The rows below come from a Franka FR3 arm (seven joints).
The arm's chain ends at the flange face. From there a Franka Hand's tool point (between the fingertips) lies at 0.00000 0.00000 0.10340 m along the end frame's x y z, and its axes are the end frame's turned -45 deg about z.
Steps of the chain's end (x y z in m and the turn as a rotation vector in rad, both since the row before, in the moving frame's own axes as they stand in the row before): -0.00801, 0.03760, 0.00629, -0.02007, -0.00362, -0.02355; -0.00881, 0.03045, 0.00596, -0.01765, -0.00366, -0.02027; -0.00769, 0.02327, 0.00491, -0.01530, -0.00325, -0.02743
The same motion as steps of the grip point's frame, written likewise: -0.03397, 0.02215, 0.00627, -0.01163, -0.01675, -0.02355; -0.02931, 0.01634, 0.00594, -0.00989, -0.01507, -0.02027; -0.02324, 0.01192, 0.00490, -0.00852, -0.01312, -0.02743
